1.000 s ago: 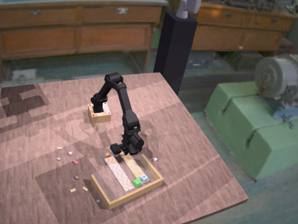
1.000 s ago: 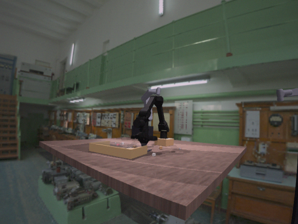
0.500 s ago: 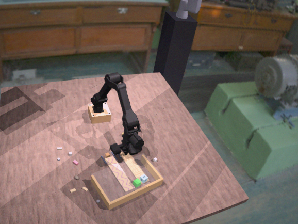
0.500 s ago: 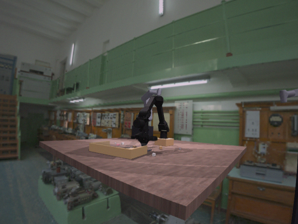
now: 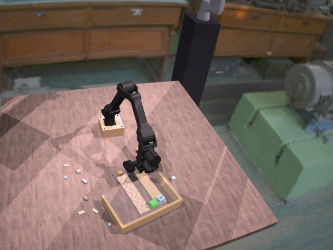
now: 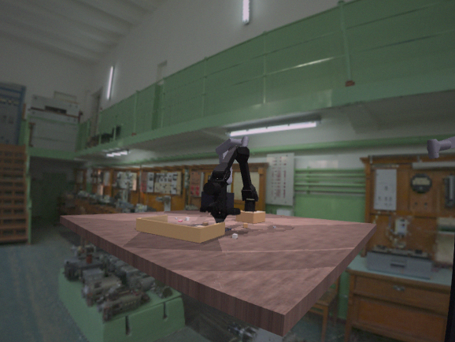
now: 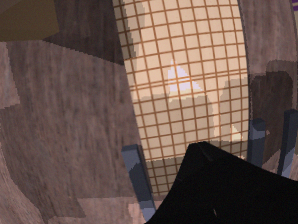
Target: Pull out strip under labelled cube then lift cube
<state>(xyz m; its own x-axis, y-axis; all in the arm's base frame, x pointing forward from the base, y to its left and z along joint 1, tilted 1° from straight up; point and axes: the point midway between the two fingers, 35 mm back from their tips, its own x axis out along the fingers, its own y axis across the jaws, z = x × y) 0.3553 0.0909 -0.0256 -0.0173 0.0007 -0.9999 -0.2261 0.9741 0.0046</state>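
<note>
The tan grid-patterned strip is 9 cm ahead of my gripper tip and 2 cm to the left of it. The rest, counted from my gripper tip: labelled cube 19 cm ahead, 4 cm to the left, 2 cm above.
</note>
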